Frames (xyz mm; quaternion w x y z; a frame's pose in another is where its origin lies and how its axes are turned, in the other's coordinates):
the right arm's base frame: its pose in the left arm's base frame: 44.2 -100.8 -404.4 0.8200 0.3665 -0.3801 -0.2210
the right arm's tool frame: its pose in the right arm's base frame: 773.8 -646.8 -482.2 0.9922 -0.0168 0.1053 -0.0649
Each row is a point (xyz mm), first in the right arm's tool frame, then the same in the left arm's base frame.
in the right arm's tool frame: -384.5 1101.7 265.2
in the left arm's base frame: 604.6 -80.1 169.1
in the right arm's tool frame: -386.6 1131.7 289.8
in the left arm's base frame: 593.3 -75.2 205.9
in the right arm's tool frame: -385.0 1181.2 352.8
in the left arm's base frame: 564.1 -82.5 280.2
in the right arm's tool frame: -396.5 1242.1 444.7
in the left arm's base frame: 509.0 -91.0 376.0
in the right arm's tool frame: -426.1 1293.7 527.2
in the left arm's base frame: 444.6 -88.5 454.7
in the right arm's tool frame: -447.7 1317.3 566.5
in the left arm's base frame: 408.1 -83.3 489.5
